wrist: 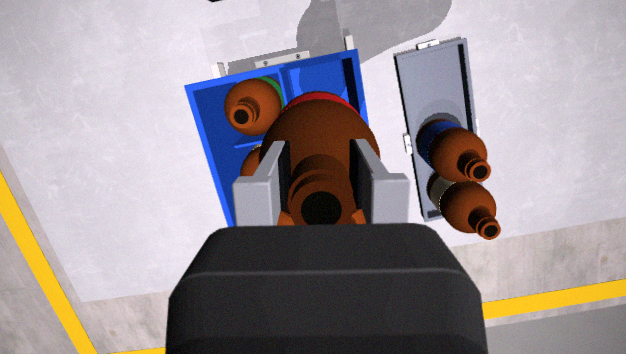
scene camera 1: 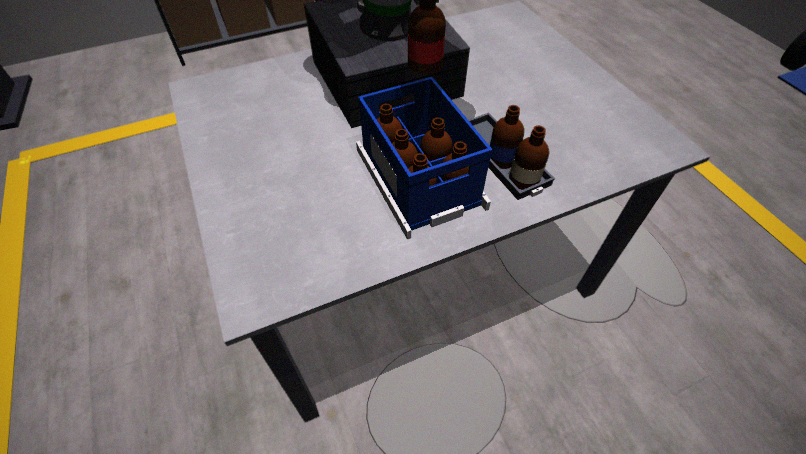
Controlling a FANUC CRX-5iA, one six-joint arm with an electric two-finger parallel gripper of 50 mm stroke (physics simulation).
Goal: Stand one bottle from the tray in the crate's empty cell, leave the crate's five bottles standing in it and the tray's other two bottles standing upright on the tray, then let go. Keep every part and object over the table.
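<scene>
My gripper is shut on the neck of an upright brown bottle with a red label. The bottle hangs above rim height, at the crate's back end in the scene view. The blue crate has an empty cell at its back right, partly hidden by the held bottle in the wrist view. Several brown bottles stand in the crate, one with a green label. A blue-label bottle and a cream-label bottle stand upright on the tray.
A dark block bearing the robot's base stands behind the crate. White stops line the crate's foot. The tray lies beside the crate's right side. The table's front edge runs beyond both.
</scene>
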